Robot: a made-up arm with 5 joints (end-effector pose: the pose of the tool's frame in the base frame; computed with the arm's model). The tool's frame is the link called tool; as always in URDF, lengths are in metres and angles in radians.
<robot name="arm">
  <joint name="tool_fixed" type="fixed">
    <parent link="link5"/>
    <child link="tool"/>
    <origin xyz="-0.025 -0.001 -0.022" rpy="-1.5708 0 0"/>
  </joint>
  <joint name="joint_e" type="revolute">
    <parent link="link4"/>
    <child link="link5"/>
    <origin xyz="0.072 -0.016 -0.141" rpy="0 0 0"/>
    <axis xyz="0 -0.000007 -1"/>
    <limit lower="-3.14" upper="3.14" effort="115" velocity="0.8"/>
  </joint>
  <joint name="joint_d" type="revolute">
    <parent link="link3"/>
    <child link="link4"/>
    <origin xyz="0.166 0.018 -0.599" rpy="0 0 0"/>
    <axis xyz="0 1 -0.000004"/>
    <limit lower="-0.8" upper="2.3" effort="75" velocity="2.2"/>
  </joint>
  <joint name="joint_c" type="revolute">
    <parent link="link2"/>
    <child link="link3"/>
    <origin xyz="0.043 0.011 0.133" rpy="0 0 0"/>
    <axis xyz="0 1 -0.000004"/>
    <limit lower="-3.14" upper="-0.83" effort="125" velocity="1.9"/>
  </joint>
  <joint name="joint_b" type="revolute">
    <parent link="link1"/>
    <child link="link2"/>
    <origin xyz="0.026 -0.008 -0.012" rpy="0 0 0"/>
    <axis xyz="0 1 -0.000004"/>
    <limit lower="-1.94" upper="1.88" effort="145" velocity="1.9"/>
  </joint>
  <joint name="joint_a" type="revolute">
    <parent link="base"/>
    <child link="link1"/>
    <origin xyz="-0.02 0.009 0.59" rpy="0 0 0"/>
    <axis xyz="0 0 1"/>
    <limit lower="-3.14" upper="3.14" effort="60" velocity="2.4"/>
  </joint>
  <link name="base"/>
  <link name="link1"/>
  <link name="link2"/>
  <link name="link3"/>
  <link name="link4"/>
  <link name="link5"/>
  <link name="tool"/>
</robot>
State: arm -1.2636 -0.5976 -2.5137 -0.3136 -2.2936
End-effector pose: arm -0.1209 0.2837 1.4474 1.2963 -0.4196 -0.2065
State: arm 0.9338 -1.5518 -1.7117 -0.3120 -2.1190
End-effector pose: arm -0.2989 -0.3945 1.3097 0.9620 1.0681 1.8402
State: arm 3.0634 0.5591 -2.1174 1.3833 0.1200
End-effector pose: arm -0.8268 0.0652 0.6741 -0.0230 -2.0312 2.0387
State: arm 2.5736 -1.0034 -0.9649 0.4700 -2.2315
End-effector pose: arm -0.5131 0.3404 1.1468 -1.2330 2.1846 0.3337
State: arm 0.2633 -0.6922 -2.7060 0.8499 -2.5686
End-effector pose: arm -0.3316 -0.0830 1.4325 1.5152 1.1164 0.1641
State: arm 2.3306 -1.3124 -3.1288 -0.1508 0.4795
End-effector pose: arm 0.5754 -0.6404 0.6247 2.2006 0.7867 -1.2646
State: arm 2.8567 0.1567 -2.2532 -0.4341 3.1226
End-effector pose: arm -0.5383 0.1540 1.3360 -0.2868 1.8326 1.6838
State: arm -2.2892 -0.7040 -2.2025 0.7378 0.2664
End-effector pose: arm -0.0506 -0.0422 1.4595 1.5570 0.0379 1.6141
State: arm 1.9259 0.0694 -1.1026 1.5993 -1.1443
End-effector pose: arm -0.2265 0.6182 0.3724 0.3027 1.5094 -2.6209
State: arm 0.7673 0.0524 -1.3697 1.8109 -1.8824
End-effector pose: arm 0.4903 0.4755 0.5373 -0.2048 -1.4055 2.2003
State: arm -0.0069 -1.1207 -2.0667 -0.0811 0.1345
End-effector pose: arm -0.3556 0.0187 1.4211 0.2818 -2.2220 -2.2021
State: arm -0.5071 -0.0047 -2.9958 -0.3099 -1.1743
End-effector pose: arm -0.1177 0.0422 1.4776 1.0949 1.0522 1.1434
